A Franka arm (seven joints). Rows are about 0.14 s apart.
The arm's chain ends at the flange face. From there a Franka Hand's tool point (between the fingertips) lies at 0.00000 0.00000 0.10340 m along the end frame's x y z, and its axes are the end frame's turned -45 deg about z.
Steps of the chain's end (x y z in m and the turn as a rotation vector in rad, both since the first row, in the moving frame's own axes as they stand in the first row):
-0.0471, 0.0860, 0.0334, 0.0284, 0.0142, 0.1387
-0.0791, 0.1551, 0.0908, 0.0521, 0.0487, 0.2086
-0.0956, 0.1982, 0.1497, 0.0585, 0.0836, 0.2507
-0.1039, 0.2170, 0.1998, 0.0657, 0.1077, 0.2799
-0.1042, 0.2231, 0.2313, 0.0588, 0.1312, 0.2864
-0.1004, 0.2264, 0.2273, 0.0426, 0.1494, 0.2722
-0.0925, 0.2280, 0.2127, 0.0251, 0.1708, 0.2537
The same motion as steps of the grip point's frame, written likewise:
-0.0909, 0.0267, 0.0333, 0.0100, 0.0301, 0.1387
-0.1583, 0.0543, 0.0905, 0.0024, 0.0713, 0.2086
-0.1977, 0.0757, 0.1492, -0.0177, 0.1005, 0.2507
-0.2149, 0.0848, 0.1990, -0.0297, 0.1226, 0.2799
-0.2185, 0.0913, 0.2302, -0.0512, 0.1344, 0.2864
-0.2183, 0.0987, 0.2261, -0.0755, 0.1358, 0.2722
-0.2139, 0.1081, 0.2112, -0.1030, 0.1385, 0.2537

